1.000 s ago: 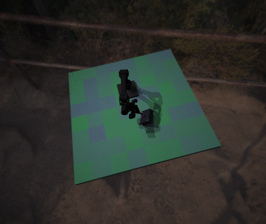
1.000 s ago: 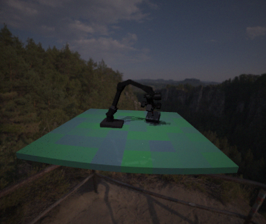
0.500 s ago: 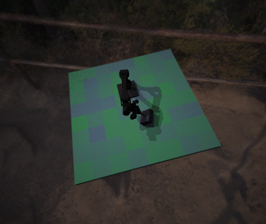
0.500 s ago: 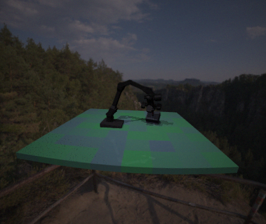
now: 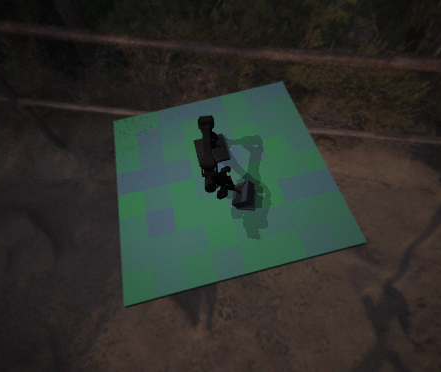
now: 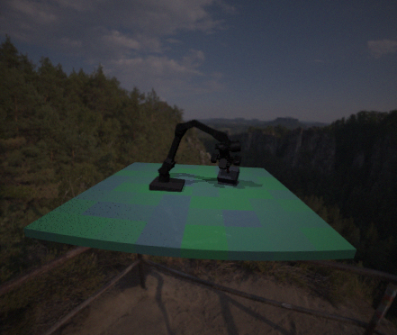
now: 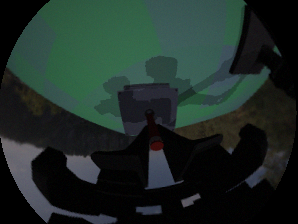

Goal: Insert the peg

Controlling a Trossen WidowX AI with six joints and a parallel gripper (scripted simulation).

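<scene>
Now: gripper tip 1 cm to the left of the dark red peg and 1 cm below it. Round my gripper tip: panel 6 cm below, 4 cm to the left, 2 cm ahead.
</scene>
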